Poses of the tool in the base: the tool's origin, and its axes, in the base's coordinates. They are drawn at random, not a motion.
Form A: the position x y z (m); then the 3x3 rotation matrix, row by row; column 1 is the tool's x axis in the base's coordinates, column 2 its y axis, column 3 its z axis. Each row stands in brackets.
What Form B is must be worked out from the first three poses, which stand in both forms.
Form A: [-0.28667, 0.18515, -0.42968], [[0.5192, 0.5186, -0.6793], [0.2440, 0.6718, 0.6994], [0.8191, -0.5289, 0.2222]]
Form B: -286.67, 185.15, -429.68, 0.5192, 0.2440, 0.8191, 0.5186, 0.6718, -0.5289
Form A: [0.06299, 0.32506, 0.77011], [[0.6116, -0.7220, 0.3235], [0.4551, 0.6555, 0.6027], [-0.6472, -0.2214, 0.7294]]
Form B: 62.99, 325.06, 770.11, 0.6116, 0.4551, -0.6472, -0.7220, 0.6555, -0.2214
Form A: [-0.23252, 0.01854, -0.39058], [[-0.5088, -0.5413, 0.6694], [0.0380, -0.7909, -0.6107], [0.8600, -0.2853, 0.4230]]
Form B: -232.52, 18.54, -390.58, -0.5088, 0.0380, 0.8600, -0.5413, -0.7909, -0.2853
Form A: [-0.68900, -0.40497, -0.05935], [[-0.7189, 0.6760, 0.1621], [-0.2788, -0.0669, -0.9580], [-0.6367, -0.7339, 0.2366]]
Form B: -689.00, -404.97, -59.35, -0.7189, -0.2788, -0.6367, 0.6760, -0.0669, -0.7339
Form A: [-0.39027, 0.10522, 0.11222], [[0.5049, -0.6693, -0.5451], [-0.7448, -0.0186, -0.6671], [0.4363, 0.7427, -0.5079]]
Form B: -390.27, 105.22, 112.22, 0.5049, -0.7448, 0.4363, -0.6693, -0.0186, 0.7427
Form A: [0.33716, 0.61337, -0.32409], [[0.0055, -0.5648, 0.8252], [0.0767, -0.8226, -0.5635], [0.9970, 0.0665, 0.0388]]
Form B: 337.16, 613.37, -324.09, 0.0055, 0.0767, 0.9970, -0.5648, -0.8226, 0.0665
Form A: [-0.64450, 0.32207, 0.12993], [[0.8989, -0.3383, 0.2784], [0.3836, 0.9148, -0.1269], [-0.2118, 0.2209, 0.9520]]
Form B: -644.50, 322.07, 129.93, 0.8989, 0.3836, -0.2118, -0.3383, 0.9148, 0.2209
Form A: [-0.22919, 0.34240, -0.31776], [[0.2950, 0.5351, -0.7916], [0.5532, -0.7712, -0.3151], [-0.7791, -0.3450, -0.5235]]
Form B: -229.19, 342.40, -317.76, 0.2950, 0.5532, -0.7791, 0.5351, -0.7712, -0.3450
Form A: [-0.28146, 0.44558, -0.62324], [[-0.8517, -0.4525, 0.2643], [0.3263, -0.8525, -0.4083], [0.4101, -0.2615, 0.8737]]
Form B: -281.46, 445.58, -623.24, -0.8517, 0.3263, 0.4101, -0.4525, -0.8525, -0.2615
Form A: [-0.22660, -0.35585, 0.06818], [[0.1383, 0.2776, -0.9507], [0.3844, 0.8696, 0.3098], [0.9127, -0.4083, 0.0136]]
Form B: -226.60, -355.85, 68.18, 0.1383, 0.3844, 0.9127, 0.2776, 0.8696, -0.4083
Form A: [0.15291, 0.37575, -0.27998], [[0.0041, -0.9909, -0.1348], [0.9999, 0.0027, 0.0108], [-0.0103, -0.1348, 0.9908]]
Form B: 152.91, 375.75, -279.98, 0.0041, 0.9999, -0.0103, -0.9909, 0.0027, -0.1348
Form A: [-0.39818, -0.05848, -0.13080], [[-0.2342, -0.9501, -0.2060], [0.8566, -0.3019, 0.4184], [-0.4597, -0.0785, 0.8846]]
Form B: -398.18, -58.48, -130.80, -0.2342, 0.8566, -0.4597, -0.9501, -0.3019, -0.0785
